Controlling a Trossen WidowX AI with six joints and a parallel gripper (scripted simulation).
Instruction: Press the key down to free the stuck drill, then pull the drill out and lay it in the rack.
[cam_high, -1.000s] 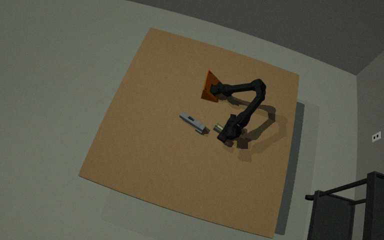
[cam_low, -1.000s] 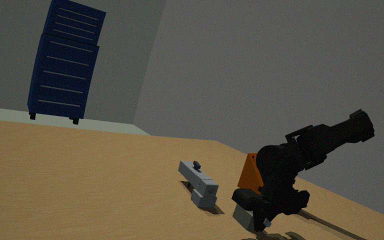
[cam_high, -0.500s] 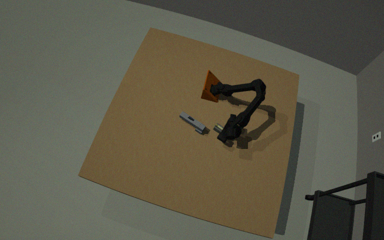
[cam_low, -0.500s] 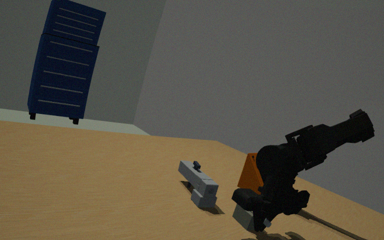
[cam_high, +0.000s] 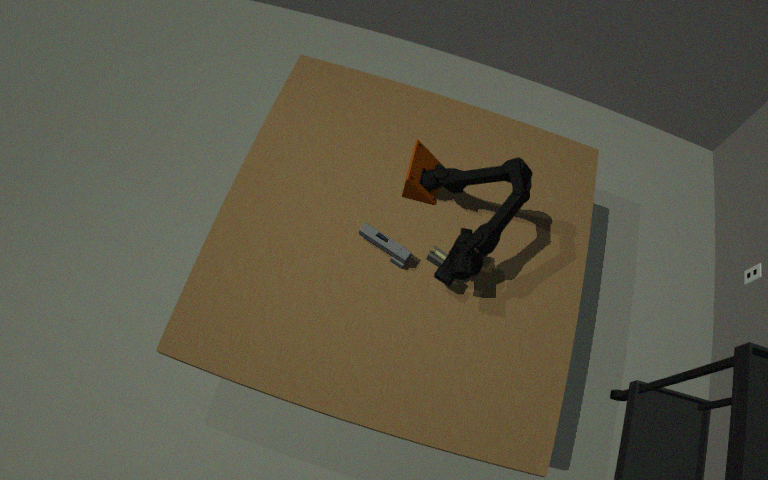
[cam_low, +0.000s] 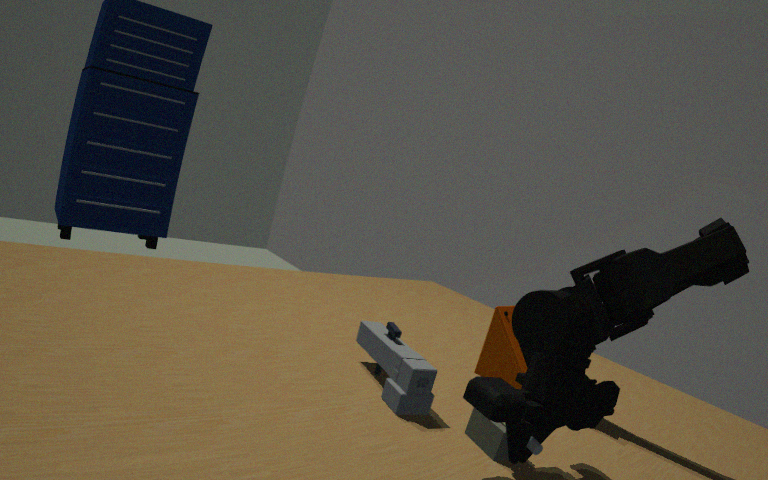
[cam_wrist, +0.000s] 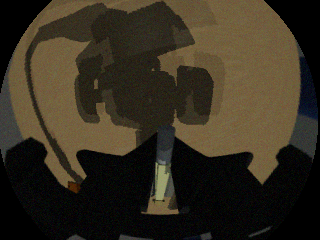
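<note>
Now: gripper tip 10 mm past the drill, 40 mm to the left of it and 40 mm below it. The rest, counted from my gripper tip: dark blue key (20 mm behind, 260 mm to the right, 40 mm above); grey holder block (10 mm behind, 230 mm to the right, 30 mm above); grey rack (20 mm behind, 50 mm to the right, 10 mm above).
</note>
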